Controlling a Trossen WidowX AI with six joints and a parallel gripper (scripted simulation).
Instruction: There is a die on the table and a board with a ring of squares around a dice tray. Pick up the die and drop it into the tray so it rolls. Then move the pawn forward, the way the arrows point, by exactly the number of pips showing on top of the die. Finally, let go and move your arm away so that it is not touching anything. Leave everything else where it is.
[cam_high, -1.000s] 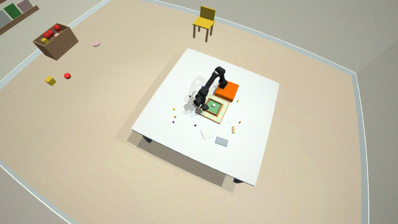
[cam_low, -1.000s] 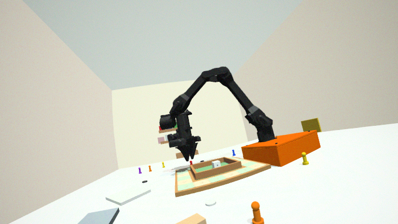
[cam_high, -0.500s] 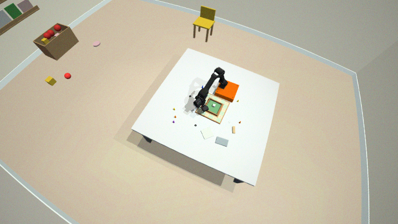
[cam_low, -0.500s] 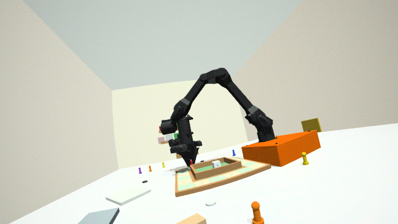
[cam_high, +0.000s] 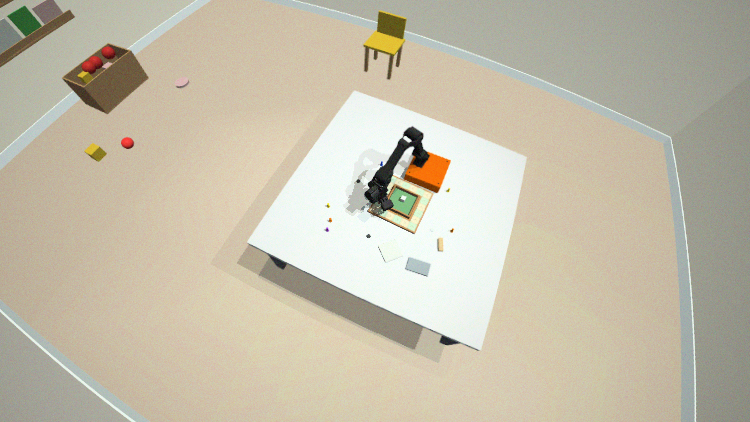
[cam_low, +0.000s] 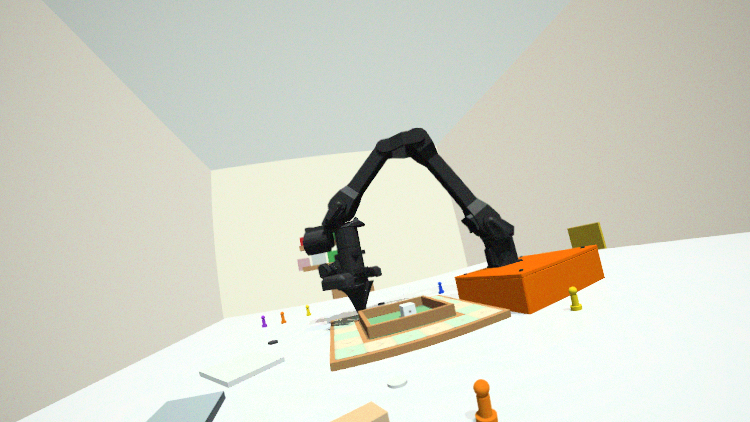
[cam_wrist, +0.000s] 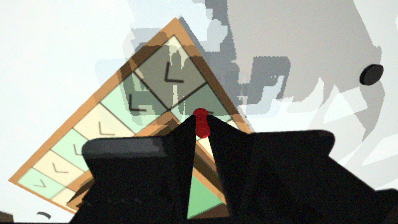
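My gripper tip is 10 cm to the right of the grey die and 9 cm past it. From my gripper tip the other things lie so: blue pawn (24 cm behind, 13 cm to the right, 1 cm below); red pawn (1 cm above); green dice tray (10 cm to the left, 8 cm behind, 1 cm below).
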